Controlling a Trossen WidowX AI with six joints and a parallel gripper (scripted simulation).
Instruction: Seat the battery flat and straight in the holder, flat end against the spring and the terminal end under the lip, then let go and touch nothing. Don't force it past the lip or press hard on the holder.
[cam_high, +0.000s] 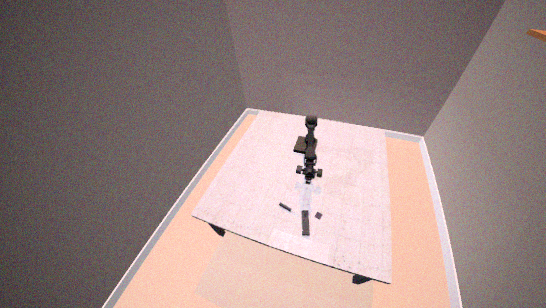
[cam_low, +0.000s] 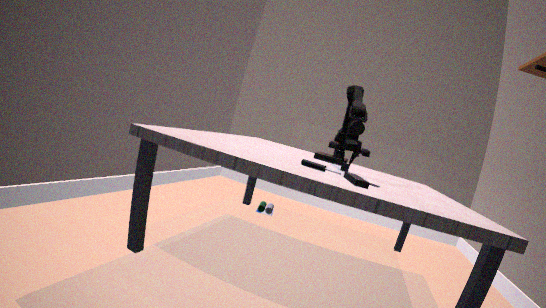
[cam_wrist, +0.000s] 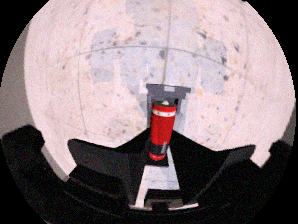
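Now: the battery 10 mm above my gripper tip.
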